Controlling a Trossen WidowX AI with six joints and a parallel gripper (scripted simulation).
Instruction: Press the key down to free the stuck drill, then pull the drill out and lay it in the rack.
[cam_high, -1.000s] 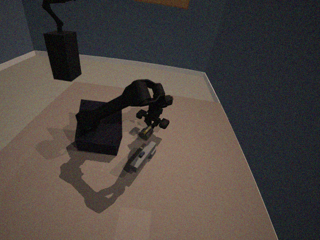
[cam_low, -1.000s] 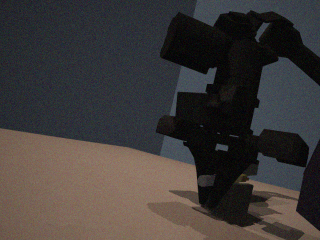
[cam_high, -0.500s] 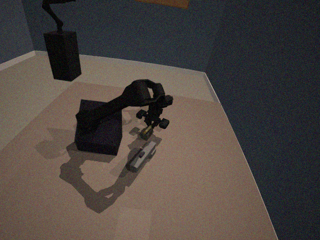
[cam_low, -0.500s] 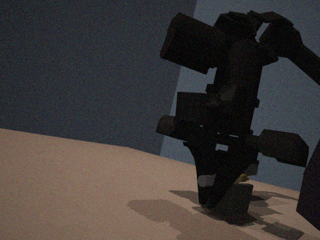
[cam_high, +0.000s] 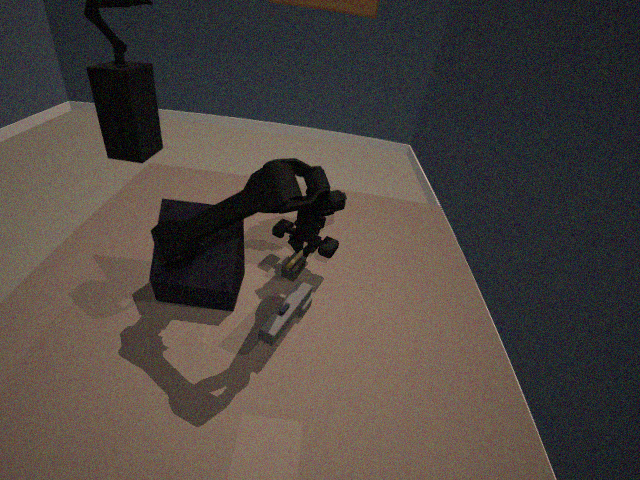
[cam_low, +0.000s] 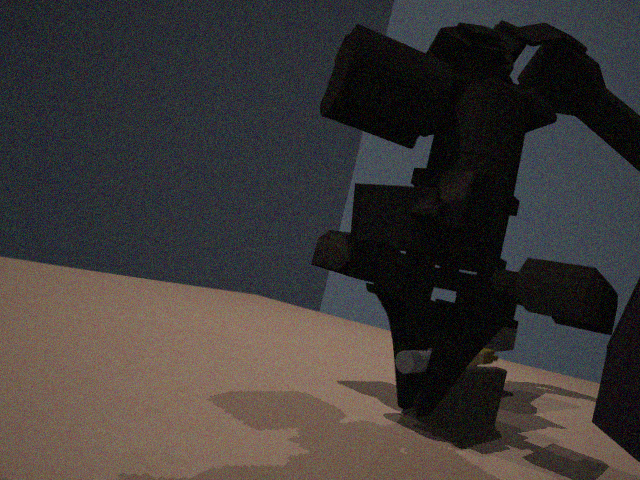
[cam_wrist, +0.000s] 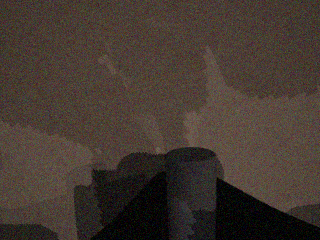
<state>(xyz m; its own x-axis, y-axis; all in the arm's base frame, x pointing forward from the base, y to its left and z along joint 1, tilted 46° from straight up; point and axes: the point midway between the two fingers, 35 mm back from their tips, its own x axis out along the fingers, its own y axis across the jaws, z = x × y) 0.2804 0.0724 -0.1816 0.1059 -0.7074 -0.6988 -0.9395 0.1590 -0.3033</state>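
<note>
Now: the drill 10 mm behind my gripper tip, 40 mm to the right of it and 40 mm above it. From my gripper tip the other things lie so: rack (20 mm behind, 50 mm to the right, 10 mm above); dark key (10 mm behind, 260 mm to the right, 50 mm above); grey housing block (230 mm to the right, 40 mm above).
</note>
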